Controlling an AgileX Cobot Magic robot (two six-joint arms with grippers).
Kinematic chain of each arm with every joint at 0, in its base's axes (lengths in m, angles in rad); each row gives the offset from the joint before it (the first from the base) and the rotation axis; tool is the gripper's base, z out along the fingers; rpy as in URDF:
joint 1: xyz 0 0 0.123 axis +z
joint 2: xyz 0 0 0 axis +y
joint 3: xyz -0.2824 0 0.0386 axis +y
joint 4: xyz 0.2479 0 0.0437 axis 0.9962 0 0.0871
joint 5: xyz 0 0 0 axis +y
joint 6: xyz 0.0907 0 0.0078 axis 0.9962 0 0.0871
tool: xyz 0 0 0 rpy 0 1.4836 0
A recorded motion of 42 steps. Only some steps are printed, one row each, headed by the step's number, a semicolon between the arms.
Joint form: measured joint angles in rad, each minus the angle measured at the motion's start. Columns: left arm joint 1, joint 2, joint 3, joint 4, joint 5, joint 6; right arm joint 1, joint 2, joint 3, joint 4, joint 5, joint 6.
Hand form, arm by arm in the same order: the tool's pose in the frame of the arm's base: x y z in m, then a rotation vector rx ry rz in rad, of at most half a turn. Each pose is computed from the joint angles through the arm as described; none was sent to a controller.
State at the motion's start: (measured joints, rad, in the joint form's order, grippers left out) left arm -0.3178 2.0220 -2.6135 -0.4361 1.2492 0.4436; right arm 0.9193 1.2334 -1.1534 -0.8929 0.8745 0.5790
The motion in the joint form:
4: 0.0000 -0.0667 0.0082 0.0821 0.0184 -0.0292; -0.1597 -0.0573 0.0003 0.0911 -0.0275 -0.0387
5: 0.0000 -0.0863 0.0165 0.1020 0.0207 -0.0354; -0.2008 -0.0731 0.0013 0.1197 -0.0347 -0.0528
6: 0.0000 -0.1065 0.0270 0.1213 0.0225 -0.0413; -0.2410 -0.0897 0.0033 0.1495 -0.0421 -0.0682
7: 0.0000 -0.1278 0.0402 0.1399 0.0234 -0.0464; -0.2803 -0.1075 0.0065 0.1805 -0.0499 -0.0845
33: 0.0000 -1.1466 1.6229 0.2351 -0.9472 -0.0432; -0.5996 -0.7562 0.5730 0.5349 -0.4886 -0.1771
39: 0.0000 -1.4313 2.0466 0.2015 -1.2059 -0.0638; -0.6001 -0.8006 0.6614 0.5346 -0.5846 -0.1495
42: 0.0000 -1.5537 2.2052 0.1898 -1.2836 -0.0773; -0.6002 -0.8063 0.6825 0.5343 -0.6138 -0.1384
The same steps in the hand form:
4: 0.3586 -0.1497 0.5129 0.8262 1.8985 -0.3587; 0.2071 0.1290 0.3930 -0.5277 2.0060 -0.1932
5: 0.3532 -0.1462 0.5178 0.8160 1.8971 -0.3376; 0.2083 0.1192 0.3954 -0.4873 2.0170 -0.1870
6: 0.3478 -0.1428 0.5224 0.8059 1.8964 -0.3174; 0.2087 0.1096 0.3976 -0.4488 2.0263 -0.1797
7: 0.3423 -0.1394 0.5267 0.7963 1.8958 -0.2977; 0.2083 0.1003 0.3997 -0.4117 2.0337 -0.1710
33: 0.1697 -0.0615 0.4278 0.4766 1.5966 -0.1324; 0.0966 0.0193 0.3403 -0.1223 1.7412 0.1690
39: 0.1202 -0.0405 0.3519 0.3638 1.5080 -0.1442; 0.0926 0.0210 0.3233 -0.1238 1.6964 0.2169
42: 0.1013 -0.0325 0.3191 0.3219 1.4775 -0.1522; 0.0926 0.0219 0.3192 -0.1225 1.6850 0.2334

